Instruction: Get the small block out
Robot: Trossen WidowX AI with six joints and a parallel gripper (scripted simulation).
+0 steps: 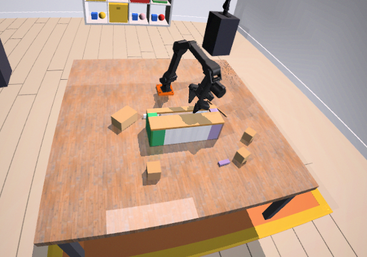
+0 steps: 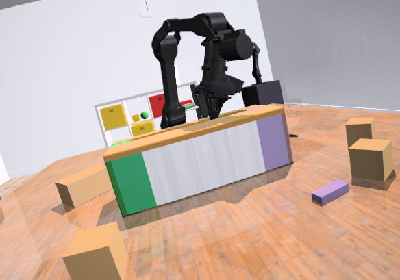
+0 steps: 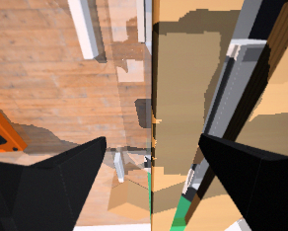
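My gripper tip is now 60 mm to the left of the long box, 50 mm above it and 20 mm short of it. From my gripper tip the other things lie so: tan box: 340 mm to the right, 110 mm behind, 90 mm below; then flat purple block: 310 mm ahead, 110 mm below, 50 mm to the left.
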